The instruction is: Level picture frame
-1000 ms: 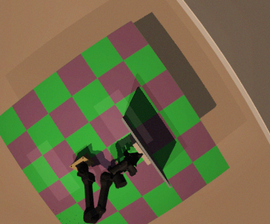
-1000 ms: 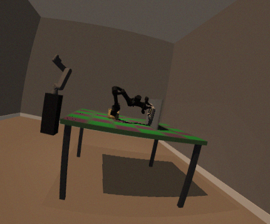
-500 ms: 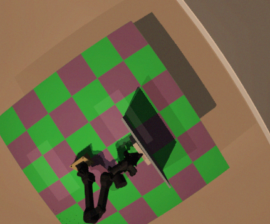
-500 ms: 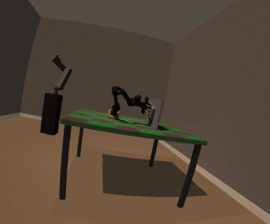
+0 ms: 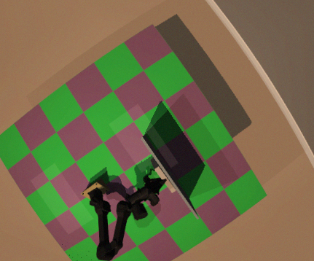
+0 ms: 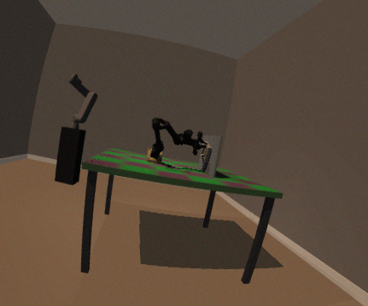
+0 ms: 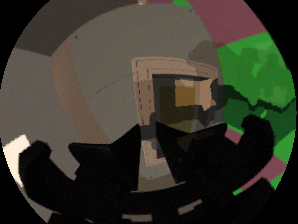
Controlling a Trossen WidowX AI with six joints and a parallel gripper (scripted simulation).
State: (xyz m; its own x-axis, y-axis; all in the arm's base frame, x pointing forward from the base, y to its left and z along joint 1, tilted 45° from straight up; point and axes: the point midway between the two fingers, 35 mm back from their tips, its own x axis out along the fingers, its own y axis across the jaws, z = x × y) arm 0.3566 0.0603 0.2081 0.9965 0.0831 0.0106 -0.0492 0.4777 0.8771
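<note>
Now: the picture frame 1 cm to the left of my gripper tip and 5 cm below it. From my gripper tip the other things lie so: grey wall panel 2 cm ahead, 7 cm below.
</note>
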